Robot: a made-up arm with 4 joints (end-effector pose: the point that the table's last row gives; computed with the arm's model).
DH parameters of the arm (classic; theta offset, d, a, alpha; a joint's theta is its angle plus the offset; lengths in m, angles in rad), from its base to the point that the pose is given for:
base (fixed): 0 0.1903 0 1.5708
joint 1: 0 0.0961 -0.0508 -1.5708
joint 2: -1.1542 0 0.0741 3.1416
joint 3: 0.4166 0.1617 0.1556 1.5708
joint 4: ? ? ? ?
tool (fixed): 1.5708 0.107 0 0
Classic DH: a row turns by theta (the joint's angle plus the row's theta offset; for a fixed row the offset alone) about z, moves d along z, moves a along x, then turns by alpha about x.
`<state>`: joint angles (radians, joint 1 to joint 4).
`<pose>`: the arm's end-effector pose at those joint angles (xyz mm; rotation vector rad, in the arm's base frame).
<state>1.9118 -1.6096 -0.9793 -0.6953</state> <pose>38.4 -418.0 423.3 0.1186 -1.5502 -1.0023</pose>
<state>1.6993 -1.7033 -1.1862 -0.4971</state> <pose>63.2 -382.7 430.3 0.0657 -1.4950 -0.7726</pose>
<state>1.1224 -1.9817 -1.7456 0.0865</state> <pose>164.4 -306.8 415.6 0.2094 -1.1264 -0.1625</pose>
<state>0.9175 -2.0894 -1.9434 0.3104</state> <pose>209.6 -287.6 392.8 0.3548 -0.9309 0.0076</pose>
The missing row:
joint 4: 0 0.4373 -0.054 1.5708
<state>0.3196 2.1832 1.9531 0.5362</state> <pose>441.0 -92.4 291.9 0.4925 -0.2489 0.3074</pose>
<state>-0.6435 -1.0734 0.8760 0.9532</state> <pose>-396.8 -482.9 418.3 0.0275 -0.4705 -1.8109</pose>
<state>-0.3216 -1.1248 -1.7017 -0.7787</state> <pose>236.5 50.9 -18.6 -0.6578 0.0735 0.6598</pose>
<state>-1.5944 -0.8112 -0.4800 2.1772</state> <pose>-184.0 -566.1 -50.5 1.3907 0.5633 -1.6977</pose>
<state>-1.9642 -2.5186 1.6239 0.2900</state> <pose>50.6 382.2 426.4 2.1750 1.3306 1.2137</pose>
